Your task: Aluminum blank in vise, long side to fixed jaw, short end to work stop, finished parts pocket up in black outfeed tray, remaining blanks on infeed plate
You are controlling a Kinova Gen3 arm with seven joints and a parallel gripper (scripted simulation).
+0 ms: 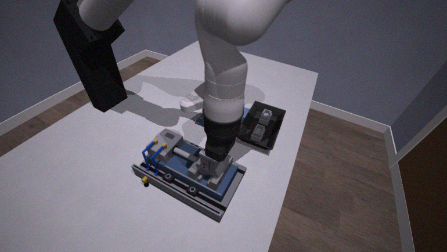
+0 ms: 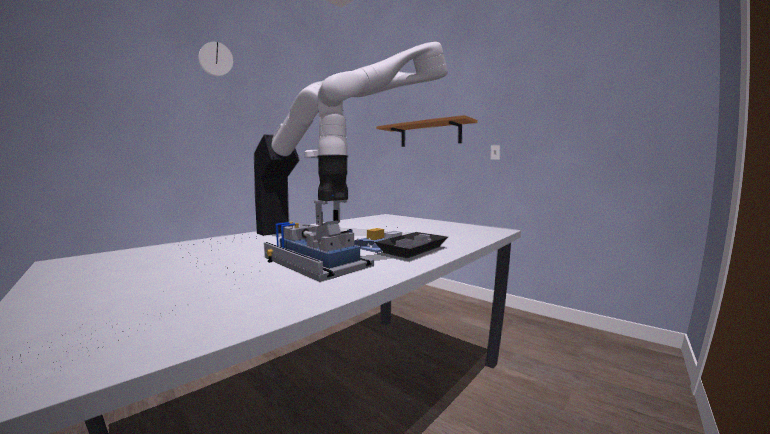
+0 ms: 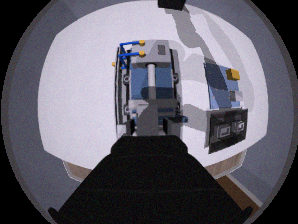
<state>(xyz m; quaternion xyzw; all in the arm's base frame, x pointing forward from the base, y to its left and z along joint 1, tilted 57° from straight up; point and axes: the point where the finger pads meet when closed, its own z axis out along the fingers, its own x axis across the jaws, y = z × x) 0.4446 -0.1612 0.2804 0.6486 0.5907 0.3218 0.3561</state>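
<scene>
Right now my hand is 4 cm above the gray aluminum blank. From my hand the other things lie so: black outfeed tray 30 cm to the left, 13 cm below, 11 cm ahead; then fixed jaw 6 cm below, 3 cm ahead; then vise 10 cm below, 7 cm behind, 2 cm to the left.
</scene>
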